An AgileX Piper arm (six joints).
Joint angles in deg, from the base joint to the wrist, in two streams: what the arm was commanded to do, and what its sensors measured. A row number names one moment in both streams.
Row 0, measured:
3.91 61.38 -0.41 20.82 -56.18 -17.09
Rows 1 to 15, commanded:
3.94 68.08 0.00 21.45 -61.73 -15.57
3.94 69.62 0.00 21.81 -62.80 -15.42
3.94 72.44 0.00 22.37 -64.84 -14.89
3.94 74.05 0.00 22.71 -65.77 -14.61
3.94 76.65 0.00 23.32 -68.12 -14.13
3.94 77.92 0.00 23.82 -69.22 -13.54
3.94 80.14 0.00 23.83 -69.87 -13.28
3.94 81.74 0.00 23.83 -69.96 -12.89
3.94 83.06 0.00 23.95 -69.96 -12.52
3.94 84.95 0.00 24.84 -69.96 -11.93
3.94 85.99 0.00 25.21 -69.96 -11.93
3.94 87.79 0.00 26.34 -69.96 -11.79
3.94 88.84 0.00 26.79 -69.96 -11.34
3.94 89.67 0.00 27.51 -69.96 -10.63
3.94 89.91 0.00 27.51 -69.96 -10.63
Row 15, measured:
3.91 88.31 -0.41 26.23 -69.58 -11.66
